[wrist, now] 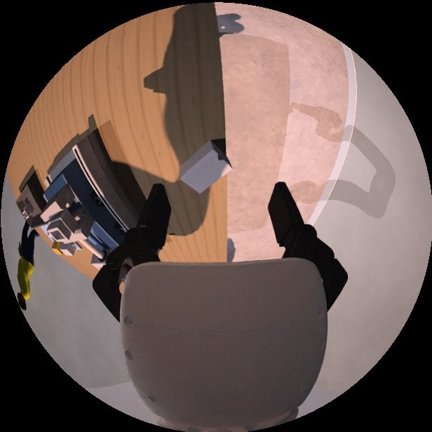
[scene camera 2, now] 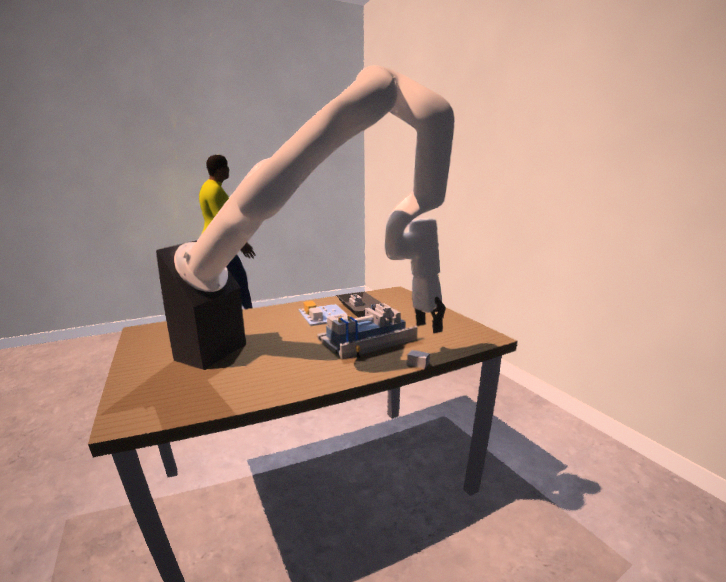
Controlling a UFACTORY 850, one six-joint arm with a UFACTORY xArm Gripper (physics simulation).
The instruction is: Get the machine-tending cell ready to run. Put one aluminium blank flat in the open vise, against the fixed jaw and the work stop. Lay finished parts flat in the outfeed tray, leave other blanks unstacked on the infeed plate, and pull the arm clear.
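A grey metal block, seemingly an aluminium blank [scene camera 2: 418, 358] [wrist: 206, 171], lies on the table beside the vise, with one corner at the table's edge in the wrist view. My gripper [scene camera 2: 429, 326] [wrist: 219, 193] is open and empty, raised above the table near the block. The blue and grey vise [scene camera 2: 369, 332] [wrist: 84, 185] stands behind the block in the scene view; small pale parts show on top, but its jaw gap is too small to read. A pale blue plate [scene camera 2: 335, 311] holds a pale block and an orange piece. A dark tray [scene camera 2: 371, 298] holds a pale stepped part.
The wooden table [scene camera 2: 272, 378] [wrist: 120, 95] ends close to the block, with the floor beyond. The dark robot pedestal [scene camera 2: 203, 330] stands at the table's left in the scene view. A person in a yellow top [scene camera 2: 212, 200] [wrist: 24, 272] stands behind the table.
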